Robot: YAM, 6 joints.
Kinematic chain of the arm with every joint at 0, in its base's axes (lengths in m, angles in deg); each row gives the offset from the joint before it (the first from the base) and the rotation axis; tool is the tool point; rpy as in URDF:
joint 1: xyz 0 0 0.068 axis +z
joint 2: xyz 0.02 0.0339 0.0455 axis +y
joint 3: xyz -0.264 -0.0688 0 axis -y
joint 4: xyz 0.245 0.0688 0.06 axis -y
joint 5: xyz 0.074 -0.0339 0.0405 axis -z
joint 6: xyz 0.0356 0 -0.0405 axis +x
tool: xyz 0 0 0 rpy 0 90 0
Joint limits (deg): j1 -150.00..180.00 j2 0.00..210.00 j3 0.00..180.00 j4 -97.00..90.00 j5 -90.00..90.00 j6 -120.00..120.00
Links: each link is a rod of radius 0.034 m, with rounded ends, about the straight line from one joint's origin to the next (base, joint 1, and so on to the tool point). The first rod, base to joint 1, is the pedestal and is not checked.
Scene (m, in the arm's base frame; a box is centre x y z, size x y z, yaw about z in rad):
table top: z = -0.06
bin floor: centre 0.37 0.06 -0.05 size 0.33 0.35 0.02 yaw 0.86
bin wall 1: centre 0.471 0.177 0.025 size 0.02 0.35 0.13 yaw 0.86
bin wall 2: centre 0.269 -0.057 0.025 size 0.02 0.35 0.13 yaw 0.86
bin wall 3: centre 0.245 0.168 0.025 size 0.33 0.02 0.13 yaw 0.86
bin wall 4: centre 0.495 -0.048 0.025 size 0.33 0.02 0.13 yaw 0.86
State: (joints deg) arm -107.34 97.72 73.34 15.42 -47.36 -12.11
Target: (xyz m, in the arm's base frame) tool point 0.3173 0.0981 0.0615
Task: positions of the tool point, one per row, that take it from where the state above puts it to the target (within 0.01 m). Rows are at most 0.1 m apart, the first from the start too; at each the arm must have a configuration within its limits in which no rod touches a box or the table.
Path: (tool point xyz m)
1: -0.0047 -0.3858 0.3113
2: 0.0781 -0.3615 0.3082
3: 0.1498 -0.3203 0.3040
4: 0.2070 -0.2658 0.2989
5: 0.2476 -0.2025 0.2927
6: 0.2709 -0.1349 0.2857
7: 0.2771 -0.0676 0.2777
8: 0.3191 -0.0191 0.2098
9: 0.3331 0.0400 0.1360
10: 0.3173 0.0981 0.0615

